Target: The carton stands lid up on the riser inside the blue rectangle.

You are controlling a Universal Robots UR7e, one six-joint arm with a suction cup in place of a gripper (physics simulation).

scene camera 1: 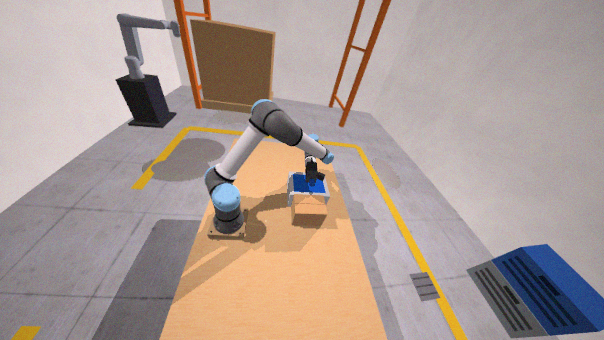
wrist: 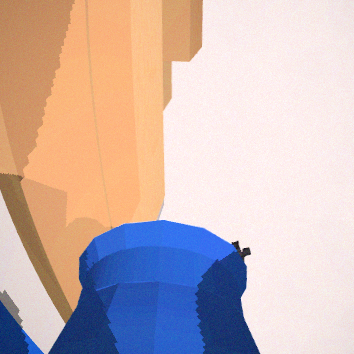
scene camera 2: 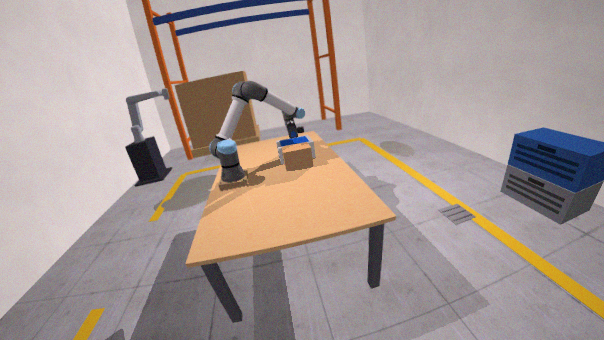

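Where they show: hand, tool point: (scene camera 1: 312,184) (wrist: 168,286) (scene camera 2: 293,134); arm's base, link origin: (scene camera 1: 229,220) (scene camera 2: 233,177).
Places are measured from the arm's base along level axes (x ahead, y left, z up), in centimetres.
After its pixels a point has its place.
The brown carton (scene camera 1: 309,209) @[x 42.5, y 1.4, z 9.3 cm] (scene camera 2: 297,156) @[x 42.8, y -1.2, z 5.0 cm] stands on the wooden table (scene camera 1: 274,274) @[x 24.3, y -26.0, z -3.7 cm] (scene camera 2: 287,202) @[x 28.8, y -38.2, z -3.8 cm], right against the near side of the grey riser (scene camera 1: 290,195) @[x 33.0, y 12.7, z 6.9 cm] (scene camera 2: 280,152) @[x 33.6, y 12.2, z 5.3 cm]. It is upright, with its flap seams on top. The blue rectangle (scene camera 1: 300,185) @[x 39.7, y 19.7, z 8.2 cm] (scene camera 2: 300,139) @[x 50.5, y 22.8, z 8.3 cm] on the riser's top is bare. My suction cup (scene camera 1: 311,181) (scene camera 2: 292,134) (wrist: 161,281) hangs just over the blue rectangle, behind the carton, with nothing on it. The wrist view shows the blue cup with only tan surfaces and the pale wall beyond it.
My arm's base (scene camera 1: 228,219) @[x 2.0, y -5.6, z 10.9 cm] (scene camera 2: 232,173) @[x 1.3, y -6.4, z 5.1 cm] is bolted to the table left of the riser. An orange rack (scene camera 1: 189,50) (scene camera 2: 168,84) with a cardboard panel (scene camera 1: 232,63), a second arm on a black pedestal (scene camera 1: 145,101) and a blue-grey cabinet (scene camera 1: 545,291) (scene camera 2: 553,168) stand on the floor.
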